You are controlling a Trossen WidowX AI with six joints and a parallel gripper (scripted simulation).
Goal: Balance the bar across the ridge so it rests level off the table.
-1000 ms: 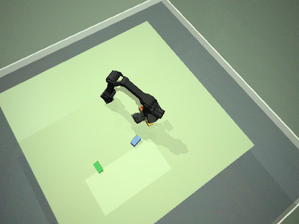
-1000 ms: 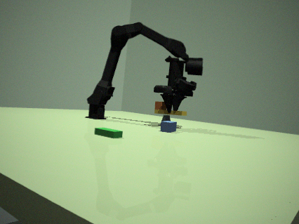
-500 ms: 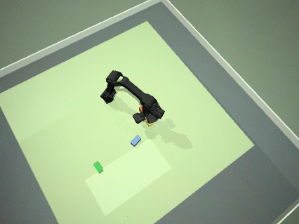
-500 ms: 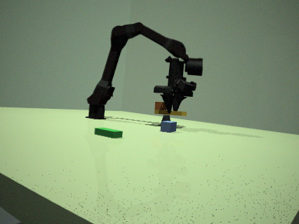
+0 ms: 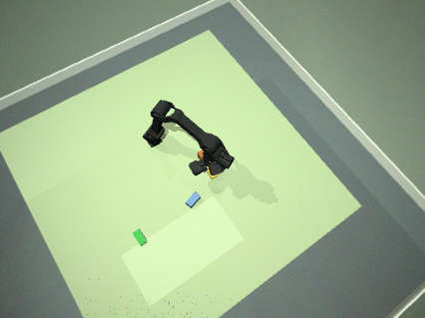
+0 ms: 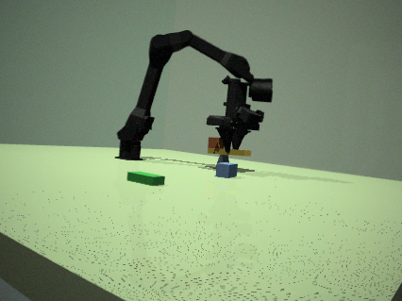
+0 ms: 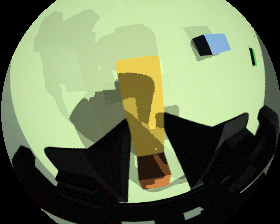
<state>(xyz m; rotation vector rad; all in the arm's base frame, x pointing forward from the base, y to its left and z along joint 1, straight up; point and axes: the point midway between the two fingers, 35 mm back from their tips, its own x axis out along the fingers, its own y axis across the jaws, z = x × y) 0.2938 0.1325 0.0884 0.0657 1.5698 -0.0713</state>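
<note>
The bar is 40 mm behind my gripper tip and 10 mm above it. From my gripper tip the other things lie so: blue block (140 mm to the right, 80 mm ahead, 40 mm below); then flat green block (430 mm to the right, 90 mm ahead, 50 mm below).
</note>
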